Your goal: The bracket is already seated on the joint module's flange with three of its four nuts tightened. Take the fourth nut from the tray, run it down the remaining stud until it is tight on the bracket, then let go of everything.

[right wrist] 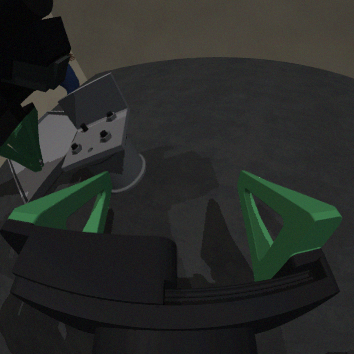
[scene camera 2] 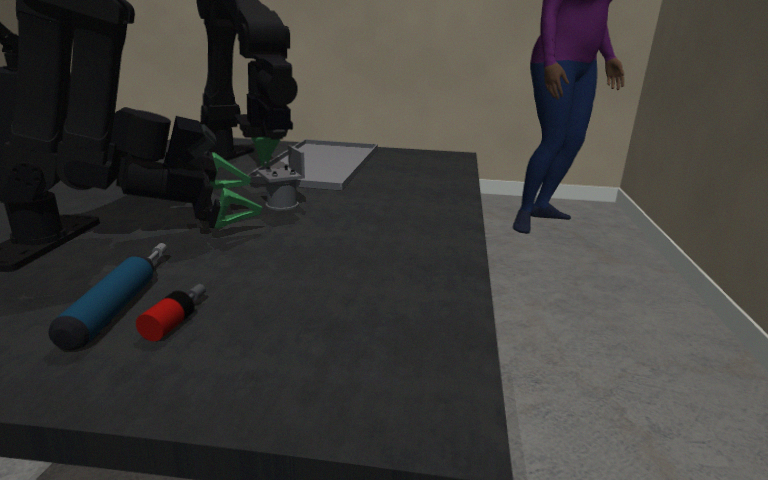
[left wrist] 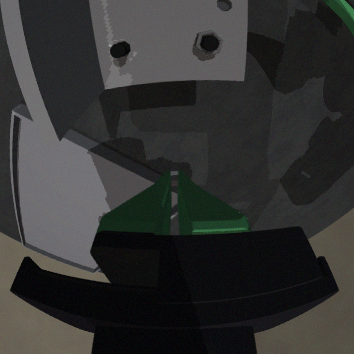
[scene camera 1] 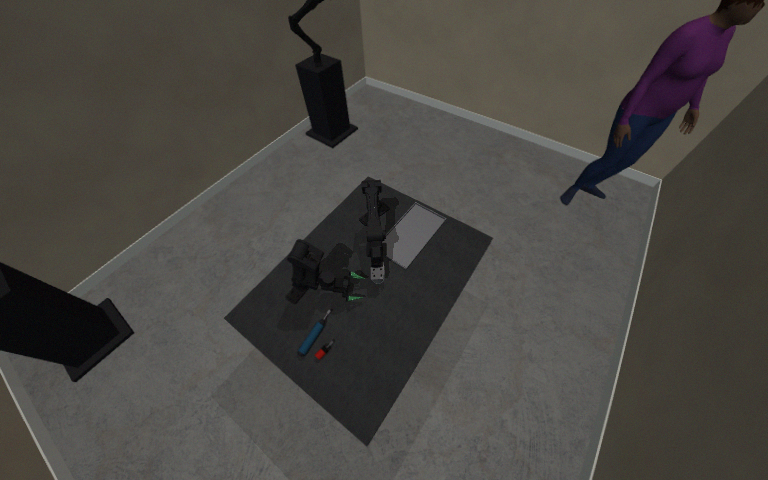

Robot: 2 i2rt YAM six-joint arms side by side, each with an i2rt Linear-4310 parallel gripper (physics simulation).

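Pixels of known places: left gripper, between the fingertips: (right wrist: 39, 168) (scene camera 2: 264, 165) (left wrist: 174, 177); right gripper, between the fingertips: (right wrist: 174, 177) (scene camera 2: 255, 195) (scene camera 1: 363, 288); left arm's base, origin of its link: (scene camera 2: 222, 157); right arm's base, origin of its link: (scene camera 2: 40, 242) (scene camera 1: 303, 286).
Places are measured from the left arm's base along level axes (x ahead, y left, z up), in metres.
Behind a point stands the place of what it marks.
The bracket (scene camera 1: 377, 275) {y -0.282, x 0.354, z 0.067 m} (scene camera 2: 282, 176) {y -0.296, x 0.362, z 0.067 m} (left wrist: 165, 30) {y -0.265, x 0.333, z 0.066 m} (right wrist: 114, 136) {y -0.304, x 0.351, z 0.066 m} sits on the joint module (scene camera 2: 281, 195) {y -0.297, x 0.358, z 0.029 m} (right wrist: 131, 167) {y -0.300, x 0.349, z 0.020 m}. Three studs carry nuts; the fourth stud (left wrist: 120, 49) {y -0.248, x 0.340, z 0.074 m} (right wrist: 84, 127) {y -0.250, x 0.341, z 0.070 m}, near the upright flange, looks bare. My left gripper (left wrist: 174, 177) {y -0.205, x 0.262, z 0.055 m} (right wrist: 39, 168) {y -0.205, x 0.262, z 0.055 m} is shut beside the bracket, fingertips just off its edge. A small light piece, apparently the nut (left wrist: 174, 172) {y -0.215, x 0.273, z 0.065 m}, shows in the narrow gap at its tips, mostly hidden by the fingers. My right gripper (scene camera 1: 364, 286) {y -0.374, x 0.354, z 0.051 m} (scene camera 2: 255, 194) {y -0.374, x 0.354, z 0.051 m} (right wrist: 174, 177) {y -0.374, x 0.354, z 0.051 m} is wide open and empty, beside the module. No nut shows in the tray (scene camera 1: 419, 232) {y 0.100, x 0.284, z 0.004 m} (scene camera 2: 339, 161) {y 0.089, x 0.297, z 0.004 m} (left wrist: 55, 195) {y -0.027, x 0.314, z 0.004 m}.
A blue driver (scene camera 1: 311, 337) {y -0.707, x 0.376, z 0.040 m} (scene camera 2: 110, 294) {y -0.722, x 0.390, z 0.035 m} and a short red-handled driver (scene camera 1: 321, 353) {y -0.714, x 0.463, z 0.033 m} (scene camera 2: 161, 318) {y -0.733, x 0.471, z 0.028 m} lie on the dark table (scene camera 1: 368, 396) {y -0.668, x 0.731, z 0.000 m} (scene camera 2: 339, 339) {y -0.656, x 0.648, z 0.000 m}, near the right arm's base. The tray lies behind the bracket in scene camera 2. A person (scene camera 1: 673, 73) (scene camera 2: 566, 96) stands beyond the table.
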